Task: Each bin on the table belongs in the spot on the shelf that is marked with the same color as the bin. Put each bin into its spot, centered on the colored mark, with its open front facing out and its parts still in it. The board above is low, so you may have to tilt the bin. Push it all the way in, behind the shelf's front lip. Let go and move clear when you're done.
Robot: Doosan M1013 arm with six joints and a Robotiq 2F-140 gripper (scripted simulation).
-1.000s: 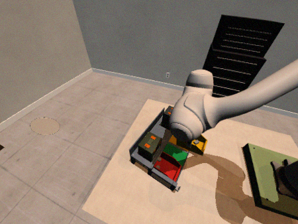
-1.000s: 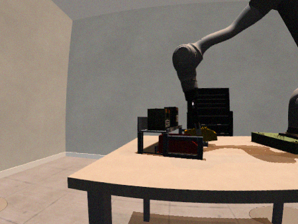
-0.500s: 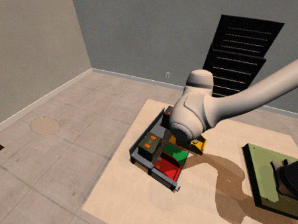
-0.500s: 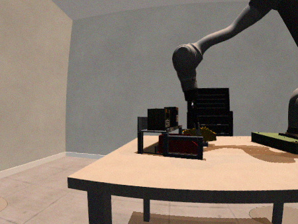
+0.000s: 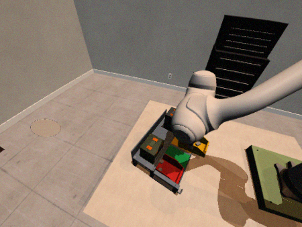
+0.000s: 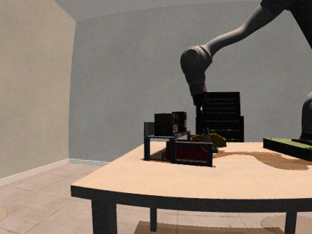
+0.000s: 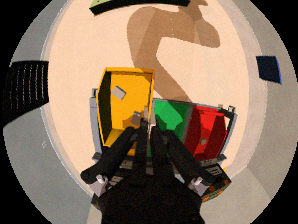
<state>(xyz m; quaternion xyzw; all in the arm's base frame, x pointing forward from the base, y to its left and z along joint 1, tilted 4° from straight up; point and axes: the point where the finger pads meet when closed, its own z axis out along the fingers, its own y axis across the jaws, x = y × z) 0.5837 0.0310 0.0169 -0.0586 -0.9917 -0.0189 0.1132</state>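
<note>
Right now my hand is 5 cm to the left of the yellow bin, 4 cm above it and 2 cm past it. From my hand the other things lie so: dark box (15 cm ahead, 7 cm to the right, 7 cm above); then red bin (17 cm to the left, 9 cm ahead, 5 cm below).
</note>
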